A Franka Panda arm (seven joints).
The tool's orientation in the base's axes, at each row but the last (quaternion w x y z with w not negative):
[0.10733, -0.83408, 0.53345, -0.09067]
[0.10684, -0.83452, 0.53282, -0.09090]
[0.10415, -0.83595, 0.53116, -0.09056]
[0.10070, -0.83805, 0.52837, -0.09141]
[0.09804, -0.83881, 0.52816, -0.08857]
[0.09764, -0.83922, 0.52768, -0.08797]
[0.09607, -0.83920, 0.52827, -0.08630]
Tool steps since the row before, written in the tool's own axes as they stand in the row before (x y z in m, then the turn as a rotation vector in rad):
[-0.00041, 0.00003, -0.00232, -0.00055, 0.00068, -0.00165]
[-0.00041, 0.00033, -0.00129, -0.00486, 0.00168, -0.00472]
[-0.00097, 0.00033, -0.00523, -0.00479, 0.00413, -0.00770]
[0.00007, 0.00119, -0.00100, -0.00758, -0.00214, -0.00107]
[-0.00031, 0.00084, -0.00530, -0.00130, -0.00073, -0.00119]
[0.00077, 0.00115, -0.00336, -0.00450, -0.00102, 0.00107]
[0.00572, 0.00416, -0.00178, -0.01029, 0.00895, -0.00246]
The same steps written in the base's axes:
[-0.00081, 0.00017, 0.00221, -0.00126, 0.00009, 0.00138]
[-0.00080, 0.00013, 0.00113, -0.00474, 0.00334, 0.00389]
[-0.00206, 0.00034, 0.00490, -0.00762, 0.00203, 0.00609]
[-0.00126, -0.00064, 0.00065, -0.00164, 0.00768, 0.00124]
[-0.00220, -0.00045, 0.00488, -0.00022, 0.00140, 0.00128]
[-0.00151, -0.00142, 0.00298, -0.00077, 0.00457, -0.00097]
[-0.00162, -0.00705, 0.00092, -0.01279, 0.00533, -0.00033]

